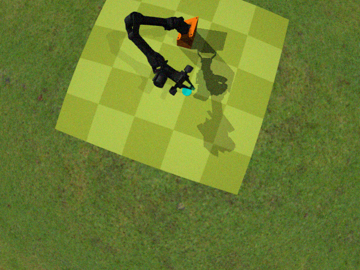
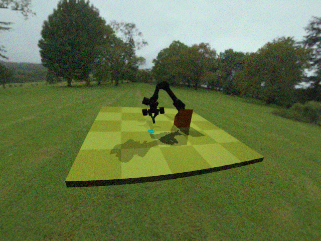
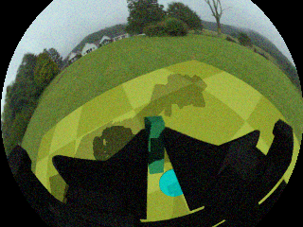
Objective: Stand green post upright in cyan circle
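Right now my gripper tip is 13 cm above the cyan circle and 3 cm to the left of it. From my gripper tip the other things lie so: green post 2 cm below, 1 cm to the right, 1 cm behind.
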